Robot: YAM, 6 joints.
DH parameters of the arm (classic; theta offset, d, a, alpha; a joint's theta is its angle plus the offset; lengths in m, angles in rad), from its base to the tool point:
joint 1: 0 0.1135 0.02 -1.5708
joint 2: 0 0 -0.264 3.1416
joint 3: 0.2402 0 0.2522 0
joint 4: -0.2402 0 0.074 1.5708
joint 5: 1.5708 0 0 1.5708
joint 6: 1.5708 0.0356 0 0
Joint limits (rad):
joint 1: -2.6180..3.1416
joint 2: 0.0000..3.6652
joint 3: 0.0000..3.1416
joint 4: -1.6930..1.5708
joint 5: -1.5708..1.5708
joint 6: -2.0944..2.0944
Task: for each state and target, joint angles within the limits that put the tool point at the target. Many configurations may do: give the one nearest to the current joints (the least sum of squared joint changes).
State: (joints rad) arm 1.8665 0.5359 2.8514 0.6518 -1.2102 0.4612
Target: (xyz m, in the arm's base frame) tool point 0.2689 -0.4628 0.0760
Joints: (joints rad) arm 2.1619 0.1812 3.1416 1.2058 -1.3390 0.4612
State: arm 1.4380 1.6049 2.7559 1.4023 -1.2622 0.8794
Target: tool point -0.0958 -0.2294 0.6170
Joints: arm 1.3083 1.1995 2.8763 1.2308 -1.1850 0.8794
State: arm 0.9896 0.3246 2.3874 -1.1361 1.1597 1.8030
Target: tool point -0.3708 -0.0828 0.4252
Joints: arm 0.1349 0.2555 2.4281 -1.1305 1.1297 1.8030
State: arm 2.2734 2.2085 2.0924 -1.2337 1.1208 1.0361
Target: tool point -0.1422 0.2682 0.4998
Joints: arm 2.1659 1.7247 2.2940 -1.2729 1.1563 1.0361
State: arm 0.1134 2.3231 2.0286 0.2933 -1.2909 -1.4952
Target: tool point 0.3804 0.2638 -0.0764
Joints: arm 0.5322 2.8116 1.6211 0.1918 -1.2983 -1.4952
